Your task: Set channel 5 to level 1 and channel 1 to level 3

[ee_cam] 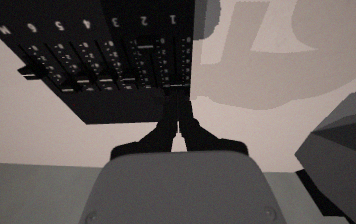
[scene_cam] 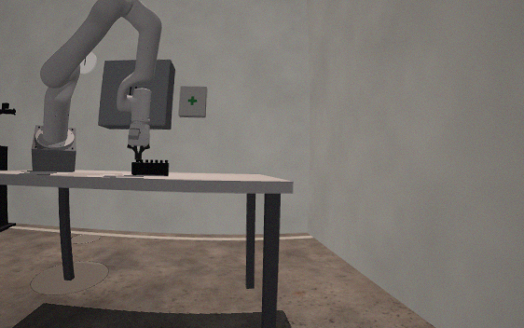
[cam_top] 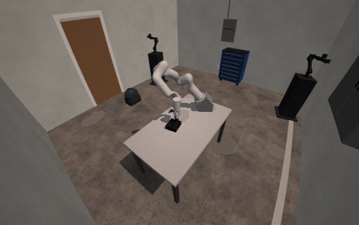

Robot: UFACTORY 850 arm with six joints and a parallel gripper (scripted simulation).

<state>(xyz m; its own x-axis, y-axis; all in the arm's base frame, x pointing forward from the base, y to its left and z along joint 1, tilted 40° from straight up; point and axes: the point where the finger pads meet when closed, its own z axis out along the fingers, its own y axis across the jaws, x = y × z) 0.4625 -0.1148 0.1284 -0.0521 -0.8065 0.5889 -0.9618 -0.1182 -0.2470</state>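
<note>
The channel 1 fader cap lies 3 cm to the right of my hand and 2 cm below it. Also, from my hand: channel 5 fader cap (9 cm ahead, 4 cm to the right, 2 cm below); channel 2 fader cap (2 cm ahead, 6 cm to the right, 2 cm below).
</note>
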